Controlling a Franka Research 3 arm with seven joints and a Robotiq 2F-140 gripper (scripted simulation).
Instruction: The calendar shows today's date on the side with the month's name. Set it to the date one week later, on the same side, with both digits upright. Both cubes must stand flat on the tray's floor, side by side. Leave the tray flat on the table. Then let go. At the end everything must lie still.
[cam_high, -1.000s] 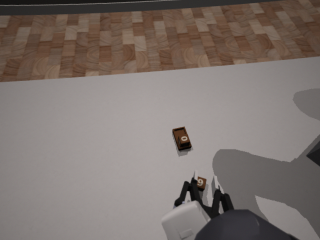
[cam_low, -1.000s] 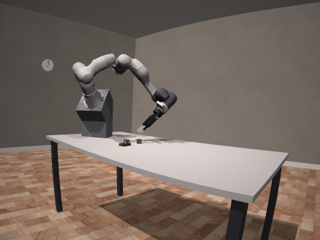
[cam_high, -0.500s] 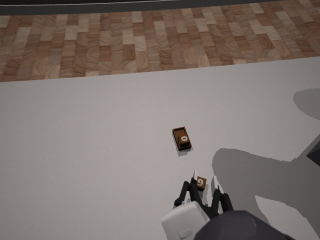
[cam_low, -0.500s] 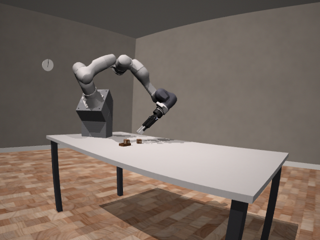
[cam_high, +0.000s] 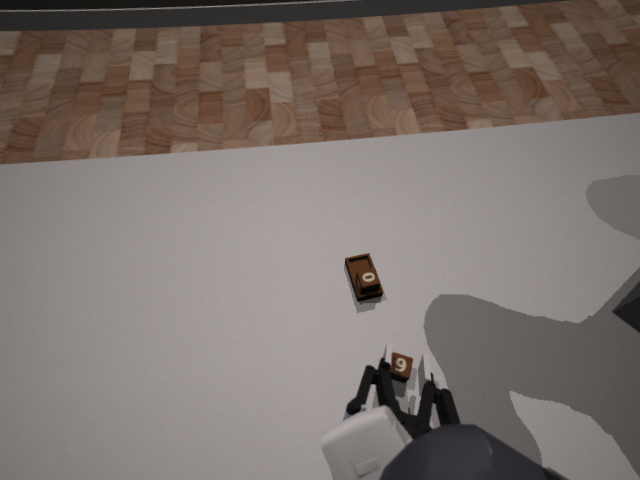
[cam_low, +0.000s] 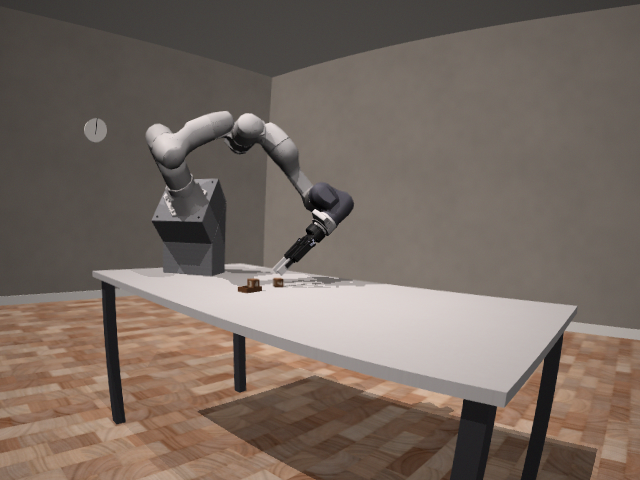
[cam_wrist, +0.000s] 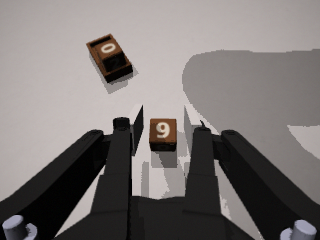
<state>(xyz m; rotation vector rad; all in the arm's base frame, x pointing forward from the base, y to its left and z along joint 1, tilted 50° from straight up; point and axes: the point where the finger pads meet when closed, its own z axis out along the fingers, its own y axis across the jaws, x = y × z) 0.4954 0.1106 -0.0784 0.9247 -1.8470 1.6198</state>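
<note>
The cube lies 6 cm below my hand, 2 cm to the right of it and 1 cm behind it.
</note>
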